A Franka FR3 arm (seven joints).
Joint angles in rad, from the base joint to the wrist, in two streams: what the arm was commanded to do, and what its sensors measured. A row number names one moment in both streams.
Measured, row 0: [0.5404, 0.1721, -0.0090, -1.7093, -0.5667, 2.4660, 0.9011]
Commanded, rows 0 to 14: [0.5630, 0.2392, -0.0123, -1.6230, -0.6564, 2.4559, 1.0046]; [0.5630, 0.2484, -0.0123, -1.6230, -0.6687, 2.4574, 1.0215]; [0.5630, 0.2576, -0.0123, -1.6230, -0.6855, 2.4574, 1.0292]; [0.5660, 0.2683, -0.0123, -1.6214, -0.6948, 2.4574, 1.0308]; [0.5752, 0.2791, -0.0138, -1.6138, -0.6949, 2.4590, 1.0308]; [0.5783, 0.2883, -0.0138, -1.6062, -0.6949, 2.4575, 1.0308]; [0.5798, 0.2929, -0.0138, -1.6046, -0.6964, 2.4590, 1.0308]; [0.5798, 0.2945, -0.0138, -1.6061, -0.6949, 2.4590, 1.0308]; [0.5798, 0.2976, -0.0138, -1.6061, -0.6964, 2.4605, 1.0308]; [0.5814, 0.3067, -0.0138, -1.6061, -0.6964, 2.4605, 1.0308]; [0.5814, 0.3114, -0.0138, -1.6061, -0.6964, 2.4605, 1.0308]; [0.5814, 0.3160, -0.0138, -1.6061, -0.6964, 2.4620, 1.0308]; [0.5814, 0.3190, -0.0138, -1.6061, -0.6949, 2.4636, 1.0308]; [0.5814, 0.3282, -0.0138, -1.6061, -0.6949, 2.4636, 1.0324]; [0.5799, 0.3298, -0.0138, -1.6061, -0.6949, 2.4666, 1.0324]
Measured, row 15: [0.5717, 0.3060, -0.0079, -1.6526, -0.6656, 2.4662, 1.0057]
